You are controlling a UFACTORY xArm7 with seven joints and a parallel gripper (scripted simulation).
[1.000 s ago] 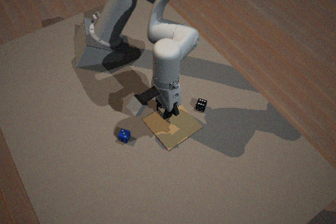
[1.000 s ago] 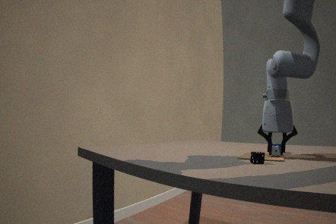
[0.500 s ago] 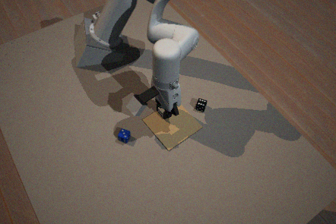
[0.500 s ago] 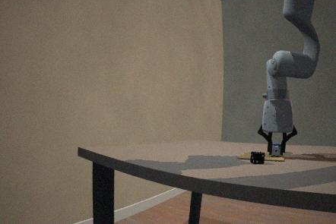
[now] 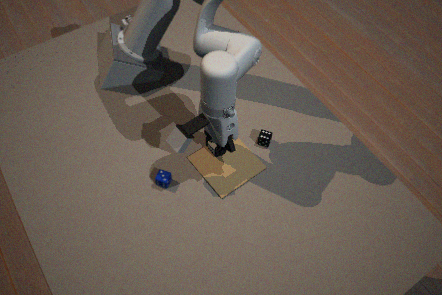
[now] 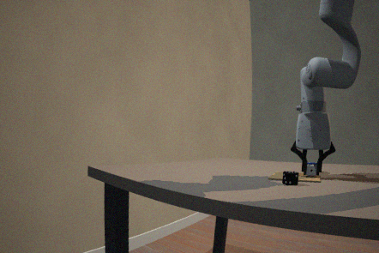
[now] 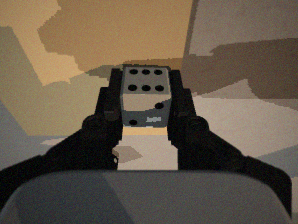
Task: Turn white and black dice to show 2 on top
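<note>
Now: hand 10 mm above the white die. From my hand the other things lie so: blue die 10 mm behind, 150 mm to the right, 10 mm below; black die 50 mm ahead, 120 mm to the left, 10 mm below; tan mat 40 mm ahead, 30 mm below.
</note>
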